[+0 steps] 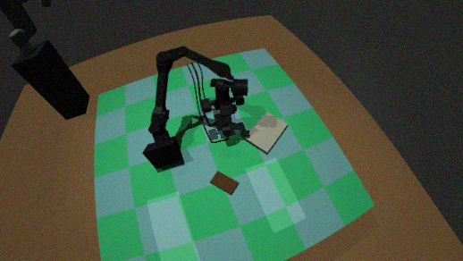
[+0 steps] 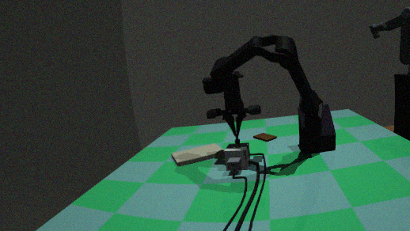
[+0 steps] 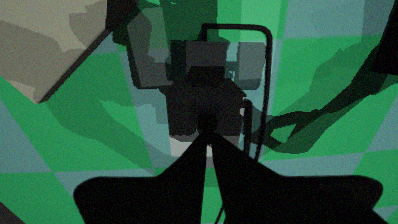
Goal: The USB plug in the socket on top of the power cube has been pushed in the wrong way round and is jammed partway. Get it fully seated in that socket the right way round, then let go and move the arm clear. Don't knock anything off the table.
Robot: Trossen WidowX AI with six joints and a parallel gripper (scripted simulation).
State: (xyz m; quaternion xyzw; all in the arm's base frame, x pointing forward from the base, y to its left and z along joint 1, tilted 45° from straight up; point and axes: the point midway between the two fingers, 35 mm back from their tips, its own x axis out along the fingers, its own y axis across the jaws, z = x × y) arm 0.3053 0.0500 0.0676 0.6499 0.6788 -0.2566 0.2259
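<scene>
Now: the USB plug 20 mm below my gripper tip. The rest, counted from my gripper tip: small brown block: 300 mm to the right, 110 mm below, 80 mm behind.
</scene>
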